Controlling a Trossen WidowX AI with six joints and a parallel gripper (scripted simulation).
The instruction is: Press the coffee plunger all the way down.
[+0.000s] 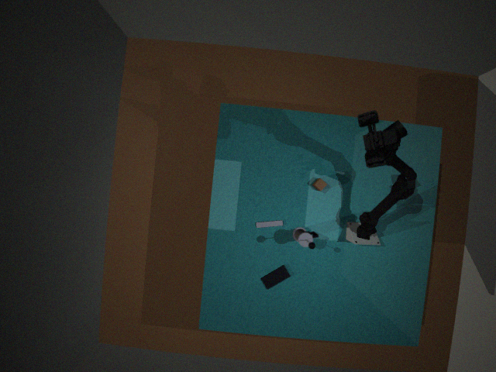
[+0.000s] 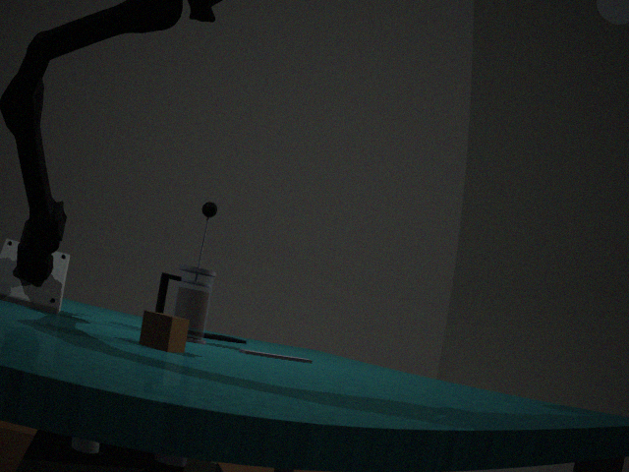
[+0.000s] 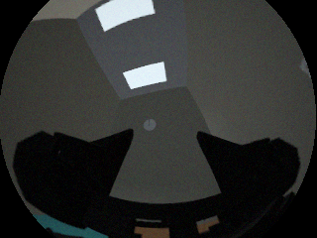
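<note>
Right now the coffee press is 4 cm behind my gripper tip, 43 cm to the left of it and 50 cm below it. From my gripper tip the other things lie so: orange cube 6 cm behind, 14 cm to the left, 61 cm below.
</note>
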